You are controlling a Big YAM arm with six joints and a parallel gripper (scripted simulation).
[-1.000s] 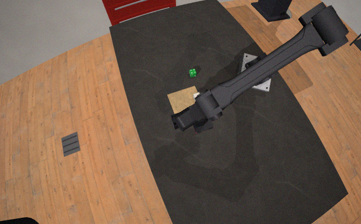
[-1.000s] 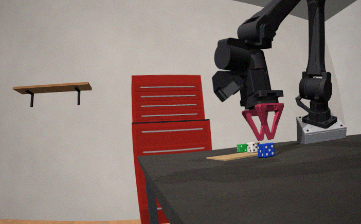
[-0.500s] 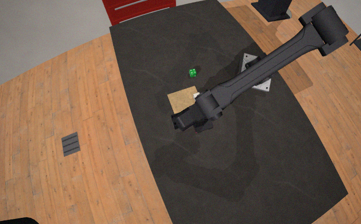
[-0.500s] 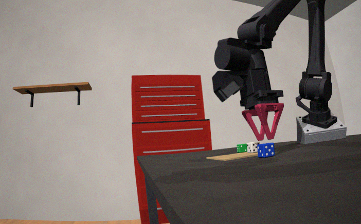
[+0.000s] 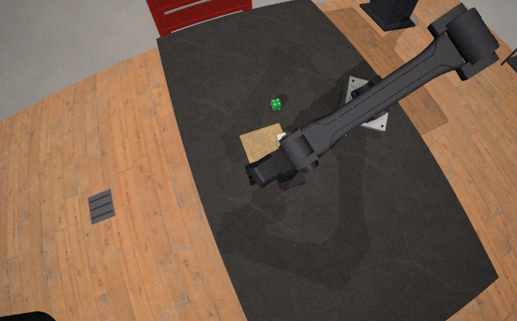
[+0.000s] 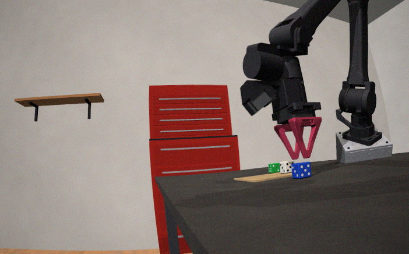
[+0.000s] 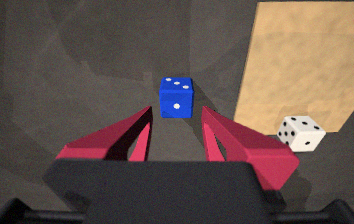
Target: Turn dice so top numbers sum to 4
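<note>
Right now the blue die is 30 mm below my hand. Also, from my hand: white die: 140 mm to the right, 50 mm behind, 30 mm below; then green die: 270 mm to the right, 90 mm behind, 30 mm below; then tan mat: 140 mm to the right, 40 mm below.
</note>
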